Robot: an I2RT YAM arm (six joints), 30 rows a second.
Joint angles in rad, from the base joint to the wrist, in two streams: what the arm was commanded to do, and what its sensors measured. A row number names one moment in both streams.
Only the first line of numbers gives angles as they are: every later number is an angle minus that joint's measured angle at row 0.
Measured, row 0:
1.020 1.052 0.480 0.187 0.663 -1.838
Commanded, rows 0 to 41:
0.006 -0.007 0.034 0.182 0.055 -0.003
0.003 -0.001 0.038 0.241 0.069 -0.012
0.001 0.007 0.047 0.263 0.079 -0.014
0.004 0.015 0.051 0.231 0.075 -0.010
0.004 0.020 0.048 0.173 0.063 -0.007
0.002 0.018 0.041 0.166 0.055 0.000
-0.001 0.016 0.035 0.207 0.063 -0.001
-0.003 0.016 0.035 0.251 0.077 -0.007
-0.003 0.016 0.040 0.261 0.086 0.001
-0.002 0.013 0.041 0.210 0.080 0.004
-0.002 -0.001 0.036 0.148 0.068 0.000
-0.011 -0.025 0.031 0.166 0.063 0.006
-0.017 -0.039 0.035 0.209 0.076 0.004
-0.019 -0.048 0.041 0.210 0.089 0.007
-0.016 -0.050 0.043 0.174 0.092 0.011
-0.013 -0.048 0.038 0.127 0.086 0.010
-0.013 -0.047 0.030 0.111 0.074 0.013
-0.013 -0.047 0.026 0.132 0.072 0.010
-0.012 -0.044 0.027 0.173 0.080 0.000
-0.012 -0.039 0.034 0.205 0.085 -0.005
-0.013 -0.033 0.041 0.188 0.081 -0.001
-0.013 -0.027 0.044 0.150 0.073 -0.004
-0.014 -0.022 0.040 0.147 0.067 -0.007
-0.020 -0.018 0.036 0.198 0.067 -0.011
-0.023 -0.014 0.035 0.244 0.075 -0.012
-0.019 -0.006 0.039 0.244 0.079 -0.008
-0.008 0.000 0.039 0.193 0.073 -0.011
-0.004 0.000 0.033 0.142 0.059 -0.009
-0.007 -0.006 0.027 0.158 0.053 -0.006
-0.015 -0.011 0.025 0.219 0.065 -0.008
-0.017 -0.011 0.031 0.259 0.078 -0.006
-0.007 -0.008 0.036 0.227 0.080 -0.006
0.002 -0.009 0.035 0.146 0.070 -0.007
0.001 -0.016 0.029 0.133 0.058 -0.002
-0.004 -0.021 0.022 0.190 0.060 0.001
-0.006 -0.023 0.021 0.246 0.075 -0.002
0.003 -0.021 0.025 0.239 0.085 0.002
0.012 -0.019 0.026 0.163 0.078 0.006
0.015 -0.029 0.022 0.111 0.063 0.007
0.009 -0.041 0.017 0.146 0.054 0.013
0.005 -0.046 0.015 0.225 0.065 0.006
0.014 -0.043 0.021 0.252 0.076 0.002
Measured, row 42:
0.002 0.010 -0.008 0.025 0.019 -0.001
